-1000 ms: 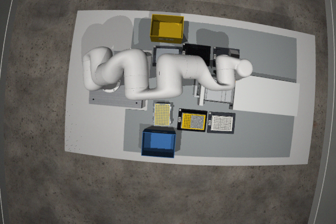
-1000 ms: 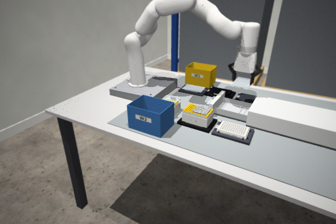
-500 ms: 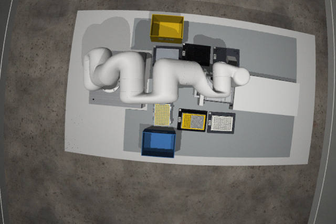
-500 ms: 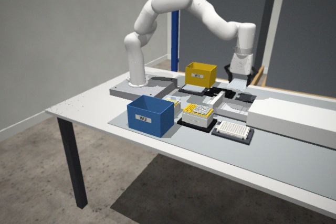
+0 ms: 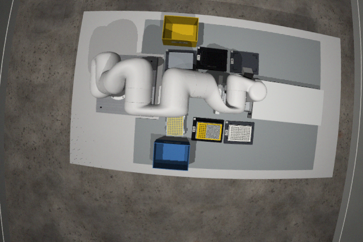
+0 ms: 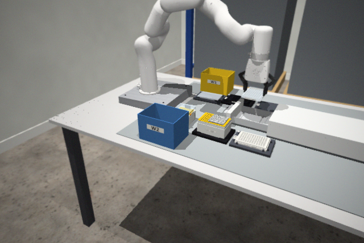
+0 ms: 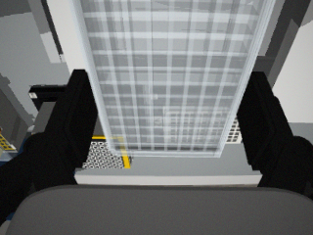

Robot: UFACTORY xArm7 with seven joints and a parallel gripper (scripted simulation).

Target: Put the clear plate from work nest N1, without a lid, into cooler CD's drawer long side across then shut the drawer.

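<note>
My hand is 140 mm above the drawer, 30 mm short of it and 10 mm to the left of it. From my hand the other things lie so: white plate 200 mm to the right, 140 mm below, 50 mm ahead; then clear plate 10 mm below; then cooler CD 170 mm ahead, 130 mm below, 20 mm to the right.
</note>
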